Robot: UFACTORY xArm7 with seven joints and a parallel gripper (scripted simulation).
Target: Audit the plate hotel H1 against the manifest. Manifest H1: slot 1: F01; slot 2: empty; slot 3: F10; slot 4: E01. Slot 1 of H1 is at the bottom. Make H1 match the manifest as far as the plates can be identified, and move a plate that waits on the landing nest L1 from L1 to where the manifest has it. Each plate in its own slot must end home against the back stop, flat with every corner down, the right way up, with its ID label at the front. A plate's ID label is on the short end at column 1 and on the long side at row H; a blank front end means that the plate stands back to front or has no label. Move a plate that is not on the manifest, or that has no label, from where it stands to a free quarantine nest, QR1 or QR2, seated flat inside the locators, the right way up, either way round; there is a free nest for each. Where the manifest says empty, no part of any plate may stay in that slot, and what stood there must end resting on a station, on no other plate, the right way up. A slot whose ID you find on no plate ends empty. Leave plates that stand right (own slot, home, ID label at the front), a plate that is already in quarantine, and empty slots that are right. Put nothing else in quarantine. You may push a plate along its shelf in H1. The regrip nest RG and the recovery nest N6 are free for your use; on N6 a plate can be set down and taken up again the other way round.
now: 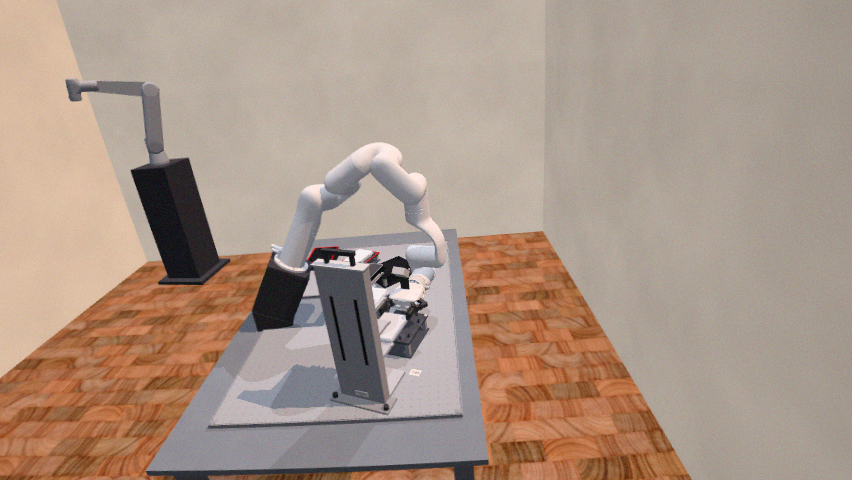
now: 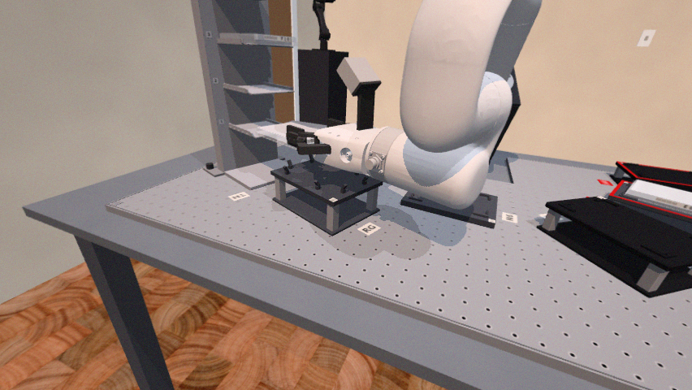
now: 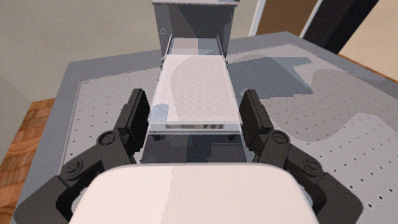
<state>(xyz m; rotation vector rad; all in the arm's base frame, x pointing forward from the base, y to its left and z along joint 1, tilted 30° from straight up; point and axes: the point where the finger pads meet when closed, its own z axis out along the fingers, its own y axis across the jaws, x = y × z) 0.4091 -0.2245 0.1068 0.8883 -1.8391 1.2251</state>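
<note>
Right now my hand is 1 cm past the white plate, 5 cm to the left of it and 2 cm above it. Also, from my hand: plate hotel H1 (5 cm behind, 23 cm to the right, 8 cm above); then regrip nest RG (1 cm ahead, 3 cm to the left, 8 cm below); then black plate (4 cm behind, 15 cm to the right, 22 cm above).
</note>
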